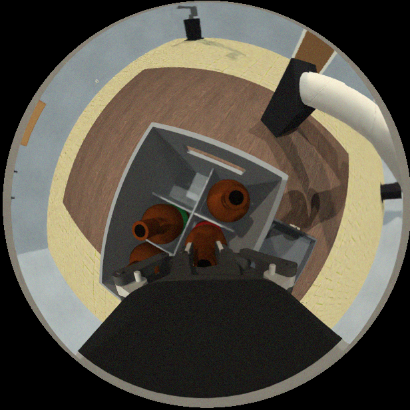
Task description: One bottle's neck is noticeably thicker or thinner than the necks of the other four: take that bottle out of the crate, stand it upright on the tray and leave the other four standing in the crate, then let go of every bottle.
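Observation:
The grey crate has crossed dividers and holds brown bottles. One bottle stands in a compartment at the right, its dark mouth up. Another bottle, with a green label, stands at the left. Part of a third bottle shows at the lower left, behind the gripper's linkage. My gripper is shut on a brown bottle with a red label, in the compartment nearest the gripper. Its mouth is partly hidden by the gripper. A fifth bottle does not show. The grey tray is right of the crate, partly hidden.
The crate's far wall has a slot handle. The brown table top surrounds the crate. The black base block and white arm link stand at the upper right. The crate's right wall rises between the held bottle and the tray.

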